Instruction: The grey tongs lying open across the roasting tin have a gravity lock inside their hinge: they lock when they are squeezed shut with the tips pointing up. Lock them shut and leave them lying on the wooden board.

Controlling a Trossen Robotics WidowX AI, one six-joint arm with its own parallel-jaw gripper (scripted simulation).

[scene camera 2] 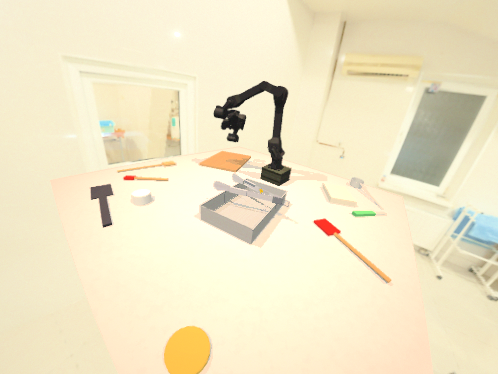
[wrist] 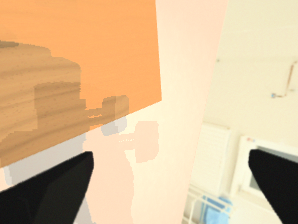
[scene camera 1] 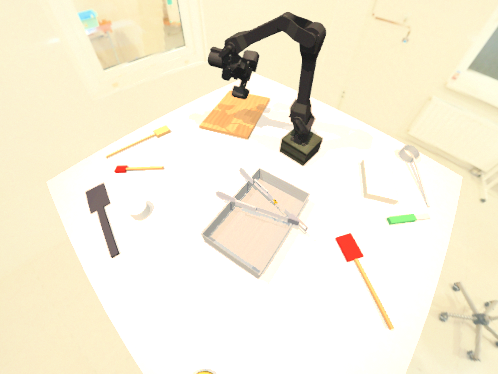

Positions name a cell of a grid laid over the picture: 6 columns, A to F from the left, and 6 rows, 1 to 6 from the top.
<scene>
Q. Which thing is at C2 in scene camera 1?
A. A wooden board.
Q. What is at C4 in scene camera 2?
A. A grey roasting tin.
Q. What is my gripper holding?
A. Nothing.
</scene>
